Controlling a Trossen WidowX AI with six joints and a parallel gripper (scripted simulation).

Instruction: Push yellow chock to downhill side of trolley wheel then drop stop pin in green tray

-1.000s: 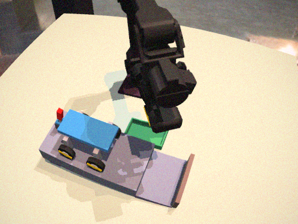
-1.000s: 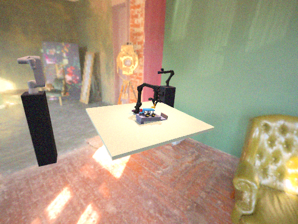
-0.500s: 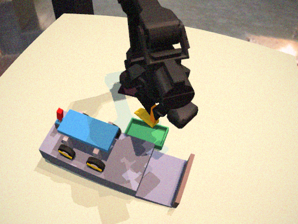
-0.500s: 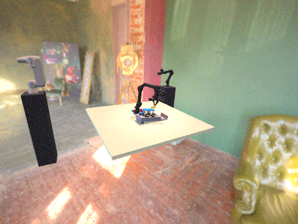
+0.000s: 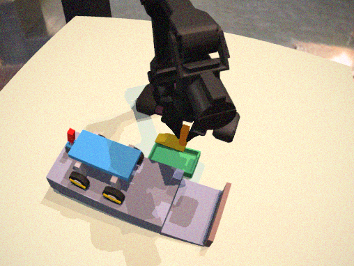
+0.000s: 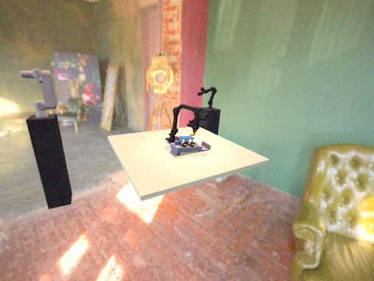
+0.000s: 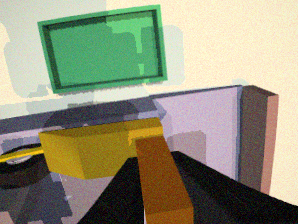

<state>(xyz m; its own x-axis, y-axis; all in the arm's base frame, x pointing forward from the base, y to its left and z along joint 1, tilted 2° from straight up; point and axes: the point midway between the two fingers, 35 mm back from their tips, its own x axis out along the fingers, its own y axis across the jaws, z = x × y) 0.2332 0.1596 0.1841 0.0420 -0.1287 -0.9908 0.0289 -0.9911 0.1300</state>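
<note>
My gripper tip is 24 cm to the left of the red-headed stop pin, 8 cm short of it and 3 cm above it. From my gripper tip the other things lie so: yellow chock: 2 cm to the right, 1 cm below; then green tray: 16 cm below, 4 cm to the right, 4 cm behind; then trolley: 14 cm to the right, 9 cm ahead, 4 cm below.
</note>
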